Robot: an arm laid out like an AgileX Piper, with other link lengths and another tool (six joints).
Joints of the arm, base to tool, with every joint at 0 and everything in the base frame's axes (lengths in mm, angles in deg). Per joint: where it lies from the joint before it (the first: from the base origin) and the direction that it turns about. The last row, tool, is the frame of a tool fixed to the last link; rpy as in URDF.
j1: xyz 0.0 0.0 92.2 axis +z
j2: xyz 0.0 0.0 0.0 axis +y
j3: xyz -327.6 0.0 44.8 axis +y
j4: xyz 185.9 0.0 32.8 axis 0.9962 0 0.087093
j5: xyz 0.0 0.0 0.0 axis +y
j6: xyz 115.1 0.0 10.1 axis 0.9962 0 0.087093
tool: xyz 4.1 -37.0 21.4 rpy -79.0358 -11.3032 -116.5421
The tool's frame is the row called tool.
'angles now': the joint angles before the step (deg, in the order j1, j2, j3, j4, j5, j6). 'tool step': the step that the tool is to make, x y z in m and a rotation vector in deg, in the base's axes. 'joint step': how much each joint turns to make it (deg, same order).
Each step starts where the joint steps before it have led.
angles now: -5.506 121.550 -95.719 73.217 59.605 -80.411
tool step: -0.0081 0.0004 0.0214 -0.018 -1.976 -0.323
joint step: -0.002 -2.694 0.002 -0.179 -0.024 0.886
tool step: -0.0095 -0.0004 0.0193 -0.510 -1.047 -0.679
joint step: 0.004 -2.769 -0.016 -1.283 -0.223 2.145
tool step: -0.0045 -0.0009 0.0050 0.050 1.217 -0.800
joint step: -0.004 -1.098 0.014 -1.302 0.001 2.826
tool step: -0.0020 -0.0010 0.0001 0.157 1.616 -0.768
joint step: 0.003 -0.409 -0.013 -1.102 0.001 2.531
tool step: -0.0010 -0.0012 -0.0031 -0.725 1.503 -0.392
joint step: 0.002 -0.063 0.019 -1.686 -0.010 1.842
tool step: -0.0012 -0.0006 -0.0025 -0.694 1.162 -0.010
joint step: -0.002 -0.049 0.004 -1.439 0.261 1.303
